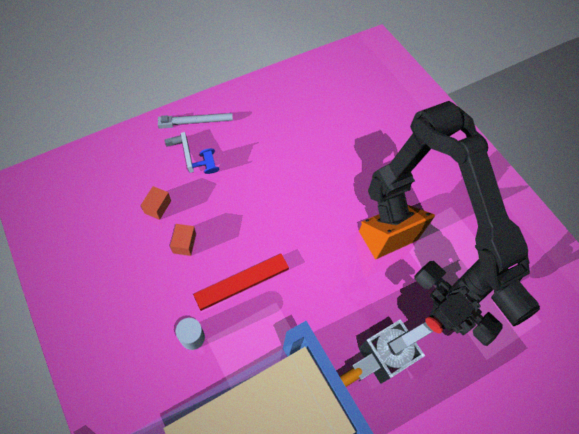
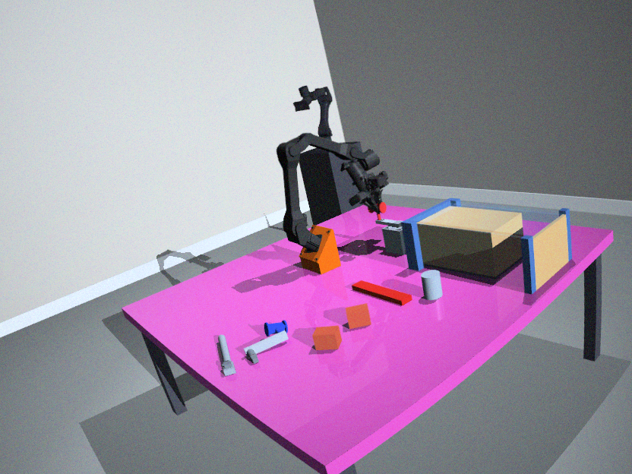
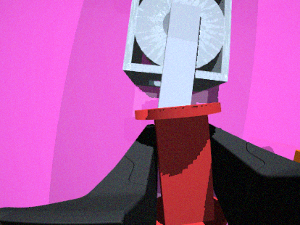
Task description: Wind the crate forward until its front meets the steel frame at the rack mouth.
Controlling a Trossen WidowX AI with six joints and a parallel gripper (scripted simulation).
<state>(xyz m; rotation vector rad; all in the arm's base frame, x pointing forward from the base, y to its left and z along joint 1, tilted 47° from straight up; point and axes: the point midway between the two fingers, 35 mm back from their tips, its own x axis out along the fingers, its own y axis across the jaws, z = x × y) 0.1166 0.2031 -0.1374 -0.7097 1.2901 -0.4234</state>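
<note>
Now: the red knob 2 cm behind my gripper tip. The rest, counted from my gripper tip: winch handle (3 cm below, 2 cm ahead, 1 cm to the right); blue steel frame (24 cm ahead, 3 cm to the right, 3 cm below); grey winch (10 cm below, 7 cm ahead, 2 cm to the right).
</note>
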